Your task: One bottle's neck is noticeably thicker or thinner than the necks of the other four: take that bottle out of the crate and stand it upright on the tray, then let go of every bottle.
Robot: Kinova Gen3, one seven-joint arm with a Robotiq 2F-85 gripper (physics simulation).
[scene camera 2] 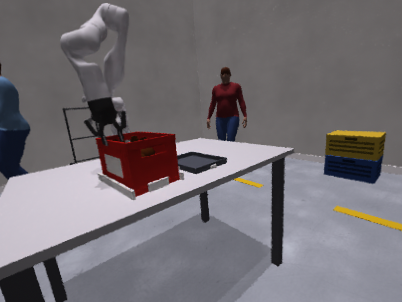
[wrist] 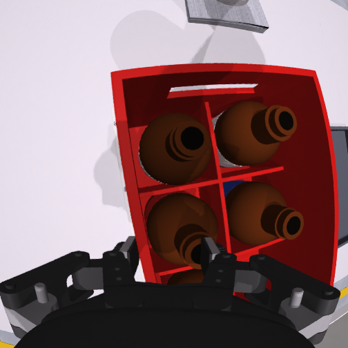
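Note:
The red crate (scene camera 2: 165,172) (wrist: 320,175) stands on the table with brown bottles upright in its cells. In the wrist view there are a far-left bottle (wrist: 167,157), a far-right bottle (wrist: 240,135), a middle-left bottle (wrist: 175,217), a middle-right bottle (wrist: 250,212) and part of a near bottle (wrist: 185,278). The middle-right neck looks slightly thinner than the far-right one; the near neck is hidden. My gripper (scene camera 2: 113,140) (wrist: 169,249) is partly open and empty, low over the crate. Its right fingertip overlaps the middle-left neck in view. The dark tray (scene camera 2: 200,161) (wrist: 342,192) holds no bottle.
White brackets (scene camera 2: 117,186) edge the crate's base on the table (scene camera 2: 237,151). A metal plate (wrist: 227,19) lies beyond the crate. A person in red (scene camera 2: 227,102) stands behind the table, another in blue (scene camera 2: 11,107) at left. Yellow (scene camera 2: 356,145) and blue crates (scene camera 2: 352,169) are stacked at right.

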